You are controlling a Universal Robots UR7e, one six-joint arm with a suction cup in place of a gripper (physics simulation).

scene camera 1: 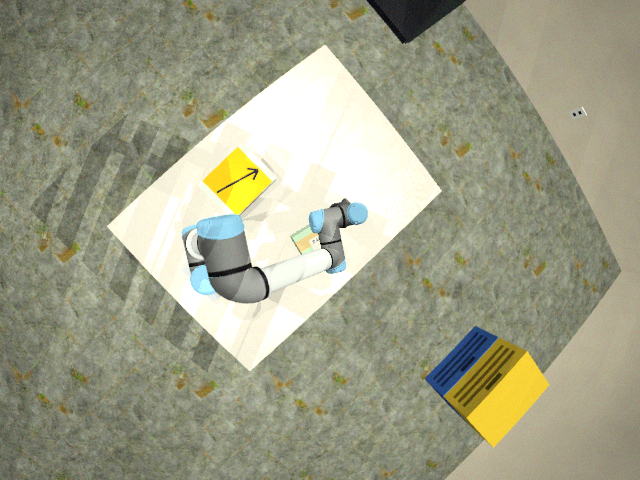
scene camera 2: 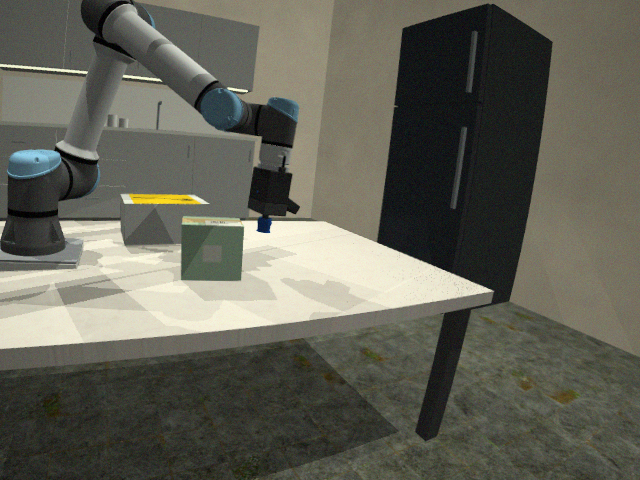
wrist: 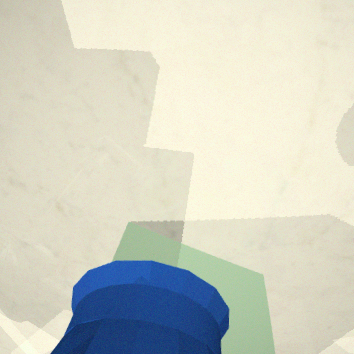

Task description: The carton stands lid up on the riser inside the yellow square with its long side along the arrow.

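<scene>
A green carton (scene camera 1: 303,238) (scene camera 2: 211,268) (wrist: 246,312) stands upright on the table. Its top shows orange tape and a white label; part of it is hidden under the arm in scene camera 1. The grey riser (scene camera 2: 144,227) stands apart from it, behind left in scene camera 2. Its top bears the yellow square (scene camera 1: 240,200) (scene camera 2: 165,197) with a black arrow (scene camera 1: 236,181) pointing to the upper right in scene camera 1. My gripper, a blue suction cup (scene camera 2: 264,225) (wrist: 150,295), points down beside the carton near top height. A gap separates them in scene camera 2; it holds nothing.
The white table (scene camera 1: 320,103) (scene camera 2: 372,279) carries everything. The arm's base stands left of the riser in scene camera 2. A black fridge (scene camera 2: 439,155) stands beyond the table. A blue and yellow cabinet (scene camera 1: 511,397) stands on the floor at the lower right of scene camera 1.
</scene>
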